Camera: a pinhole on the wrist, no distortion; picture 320 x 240 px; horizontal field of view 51.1 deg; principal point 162.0 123.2 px. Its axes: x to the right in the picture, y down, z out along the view. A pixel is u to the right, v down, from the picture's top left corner.
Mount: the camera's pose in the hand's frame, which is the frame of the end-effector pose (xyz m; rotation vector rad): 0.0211 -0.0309 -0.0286 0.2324 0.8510 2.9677
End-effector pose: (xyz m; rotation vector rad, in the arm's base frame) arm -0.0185 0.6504 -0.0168 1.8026 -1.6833 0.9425
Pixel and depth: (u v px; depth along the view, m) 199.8 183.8 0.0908
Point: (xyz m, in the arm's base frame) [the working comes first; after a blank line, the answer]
In the camera's frame: 0.0103 0.0164 0.0908

-0.0134 0.5903 -0.0346
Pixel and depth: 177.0 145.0 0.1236
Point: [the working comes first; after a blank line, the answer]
In the camera's frame: 0.0055 0.0081 0.1236

-0.0336 0.5644 -0.0438
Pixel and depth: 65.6 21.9 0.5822
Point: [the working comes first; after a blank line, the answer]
In the camera's frame: -0.1677 -0.1762 0.5822

-0.3714 0.1646 -0.0640
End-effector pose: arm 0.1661 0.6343 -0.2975 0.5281 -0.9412 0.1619
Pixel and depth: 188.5 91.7 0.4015
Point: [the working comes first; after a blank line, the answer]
In the camera's frame: 0.0318 -0.0378 0.4015

-0.0913 0.6684 -0.0400
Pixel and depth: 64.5 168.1 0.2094
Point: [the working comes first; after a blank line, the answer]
In the camera's frame: -0.0610 0.0281 0.2094

0.1037 0.5899 -0.1152
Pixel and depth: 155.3 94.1 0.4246
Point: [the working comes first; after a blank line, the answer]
In the camera's frame: -0.0085 -0.0369 0.4246

-0.0792 0.6639 0.0046
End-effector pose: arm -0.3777 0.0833 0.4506 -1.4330 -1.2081 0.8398
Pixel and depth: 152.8 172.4 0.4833
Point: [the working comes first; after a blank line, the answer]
In the camera's frame: -0.0133 0.0710 0.4833

-0.6990 0.3052 0.2156
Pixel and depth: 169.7 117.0 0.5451
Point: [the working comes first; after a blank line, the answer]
In the camera's frame: 0.0125 -0.0101 0.5451

-0.6896 0.2977 0.1110
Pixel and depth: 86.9 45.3 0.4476
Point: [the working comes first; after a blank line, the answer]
In the camera's frame: -0.1004 -0.1042 0.4476

-0.5236 0.3526 0.1345
